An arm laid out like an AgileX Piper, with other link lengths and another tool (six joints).
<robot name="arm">
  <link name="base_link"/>
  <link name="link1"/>
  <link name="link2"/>
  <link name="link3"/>
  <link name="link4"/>
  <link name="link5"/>
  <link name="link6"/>
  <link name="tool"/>
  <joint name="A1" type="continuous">
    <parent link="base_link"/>
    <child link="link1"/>
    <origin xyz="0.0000 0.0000 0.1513" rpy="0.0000 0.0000 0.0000"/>
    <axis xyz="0 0 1"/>
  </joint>
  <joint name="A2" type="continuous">
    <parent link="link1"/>
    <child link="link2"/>
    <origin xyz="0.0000 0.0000 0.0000" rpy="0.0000 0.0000 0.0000"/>
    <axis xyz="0 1 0"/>
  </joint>
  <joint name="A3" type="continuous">
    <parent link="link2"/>
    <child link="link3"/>
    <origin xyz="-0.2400 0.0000 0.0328" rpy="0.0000 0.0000 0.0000"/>
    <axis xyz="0 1 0"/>
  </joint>
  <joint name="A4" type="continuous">
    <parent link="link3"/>
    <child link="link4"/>
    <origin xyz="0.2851 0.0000 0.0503" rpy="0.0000 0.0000 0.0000"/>
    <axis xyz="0.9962 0 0.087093"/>
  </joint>
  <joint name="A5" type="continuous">
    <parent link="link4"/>
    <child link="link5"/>
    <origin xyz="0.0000 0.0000 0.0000" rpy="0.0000 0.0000 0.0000"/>
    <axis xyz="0 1 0"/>
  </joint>
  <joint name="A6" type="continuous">
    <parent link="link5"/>
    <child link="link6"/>
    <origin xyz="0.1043 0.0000 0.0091" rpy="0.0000 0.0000 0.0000"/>
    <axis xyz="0.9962 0 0.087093"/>
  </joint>
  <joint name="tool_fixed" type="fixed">
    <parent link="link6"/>
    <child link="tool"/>
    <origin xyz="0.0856 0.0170 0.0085" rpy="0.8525 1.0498 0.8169"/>
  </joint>
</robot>
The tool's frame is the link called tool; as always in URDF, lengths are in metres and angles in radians. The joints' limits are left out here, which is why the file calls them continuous.
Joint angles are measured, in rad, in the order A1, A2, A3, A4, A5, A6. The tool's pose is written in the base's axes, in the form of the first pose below.
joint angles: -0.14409 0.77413 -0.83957 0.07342 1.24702 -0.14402
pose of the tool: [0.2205 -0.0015 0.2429 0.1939 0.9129 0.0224 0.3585]
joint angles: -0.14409 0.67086 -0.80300 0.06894 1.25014 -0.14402
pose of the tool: [0.2069 -0.0003 0.2509 0.1910 0.9014 0.0222 0.3880]
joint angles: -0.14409 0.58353 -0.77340 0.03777 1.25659 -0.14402
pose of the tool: [0.1946 -0.0042 0.2557 0.1864 0.8917 0.0083 0.4124]
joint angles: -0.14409 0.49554 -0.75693 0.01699 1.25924 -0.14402
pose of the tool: [0.1836 -0.0064 0.2653 0.1828 0.8772 0.0000 0.4440]
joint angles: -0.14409 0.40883 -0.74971 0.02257 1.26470 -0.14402
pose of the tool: [0.1725 -0.0037 0.2774 0.1805 0.8603 0.0048 0.4767]
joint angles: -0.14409 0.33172 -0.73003 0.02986 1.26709 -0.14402
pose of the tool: [0.1627 -0.0010 0.2826 0.1785 0.8471 0.0099 0.5004]
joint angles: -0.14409 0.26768 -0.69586 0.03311 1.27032 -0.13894
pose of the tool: [0.1550 0.0008 0.2794 0.1798 0.8401 0.0130 0.5117]
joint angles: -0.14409 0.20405 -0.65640 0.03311 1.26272 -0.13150
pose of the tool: [0.1497 0.0015 0.2753 0.1820 0.8313 0.0150 0.5250]
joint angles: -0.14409 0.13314 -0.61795 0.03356 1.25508 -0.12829
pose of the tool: [0.1439 0.0024 0.2723 0.1818 0.8204 0.0169 0.5418]
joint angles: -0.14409 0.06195 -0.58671 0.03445 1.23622 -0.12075
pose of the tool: [0.1397 0.0032 0.2735 0.1827 0.8037 0.0204 0.5659]
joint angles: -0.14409 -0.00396 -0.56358 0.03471 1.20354 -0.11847
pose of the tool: [0.1369 0.0036 0.2790 0.1804 0.7818 0.0234 0.5964]
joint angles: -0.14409 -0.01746 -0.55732 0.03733 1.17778 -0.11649
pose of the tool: [0.1383 0.0038 0.2828 0.1799 0.7718 0.0262 0.6093]
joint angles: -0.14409 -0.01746 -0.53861 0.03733 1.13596 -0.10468
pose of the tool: [0.1442 0.0028 0.2828 0.1846 0.7637 0.0293 0.6179]
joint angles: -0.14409 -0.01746 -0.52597 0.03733 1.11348 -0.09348
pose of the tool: [0.1475 0.0022 0.2819 0.1895 0.7596 0.0319 0.6213]
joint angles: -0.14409 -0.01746 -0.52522 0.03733 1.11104 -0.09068
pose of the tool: [0.1478 0.0022 0.2821 0.1907 0.7589 0.0325 0.6219]
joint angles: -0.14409 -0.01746 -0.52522 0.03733 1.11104 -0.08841
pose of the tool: [0.1479 0.0022 0.2821 0.1917 0.7587 0.0330 0.6218]
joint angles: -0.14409 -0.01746 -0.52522 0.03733 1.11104 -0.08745
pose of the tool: [0.1479 0.0022 0.2821 0.1921 0.7586 0.0332 0.6217]
